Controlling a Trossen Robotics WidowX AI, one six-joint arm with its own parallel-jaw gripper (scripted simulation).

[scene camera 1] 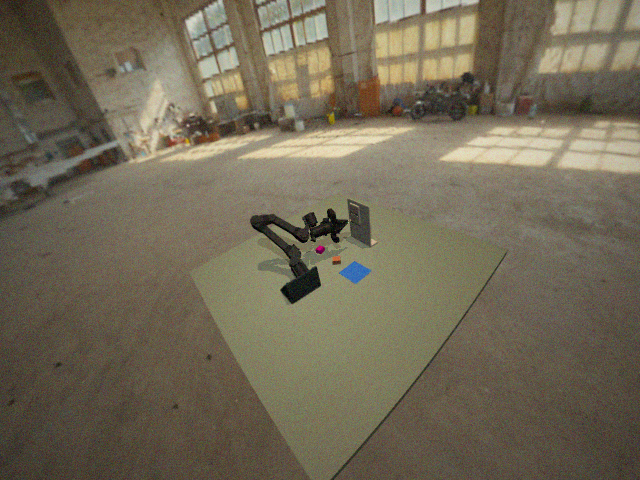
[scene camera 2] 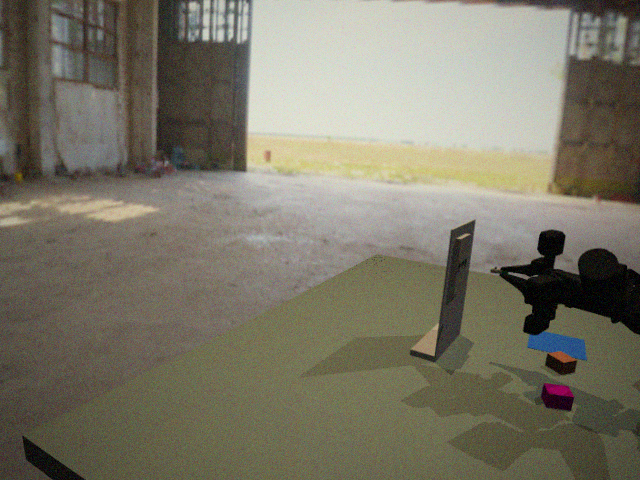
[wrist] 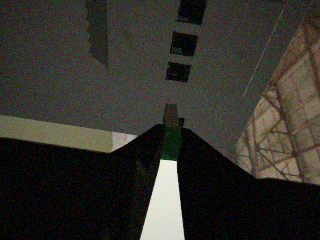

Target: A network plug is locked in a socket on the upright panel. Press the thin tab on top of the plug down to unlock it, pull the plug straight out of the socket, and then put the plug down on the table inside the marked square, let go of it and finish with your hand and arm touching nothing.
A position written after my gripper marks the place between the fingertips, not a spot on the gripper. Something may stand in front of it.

I see my gripper (scene camera 2: pixel 500 271), a green network plug (wrist: pixel 173 140), a grey upright panel (scene camera 1: pixel 359 213) and a blue marked square (scene camera 2: pixel 546 341).
My gripper shows as well in the wrist view (wrist: pixel 171 134).
